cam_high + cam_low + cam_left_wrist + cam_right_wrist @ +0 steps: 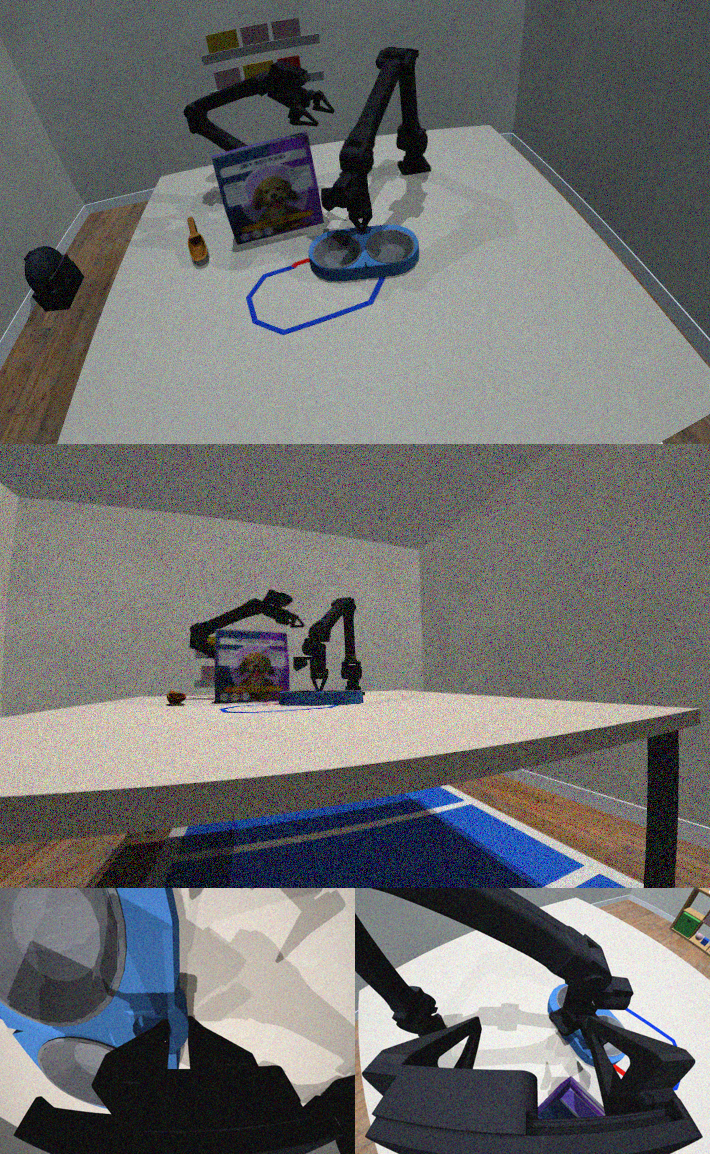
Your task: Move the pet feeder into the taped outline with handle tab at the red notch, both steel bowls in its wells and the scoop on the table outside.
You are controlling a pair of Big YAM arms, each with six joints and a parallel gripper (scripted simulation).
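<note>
Right now my left hand is 80 mm short of the blue pet feeder, 30 mm above it and 10 mm to the left of it. The rest, counted from my left hand: orange scoop (550 mm to the right, 100 mm behind, 20 mm below); then blue taped outline (180 mm to the right, 170 mm ahead, 40 mm below); then purple dog food box (260 mm to the right, 160 mm behind, 100 mm above).
</note>
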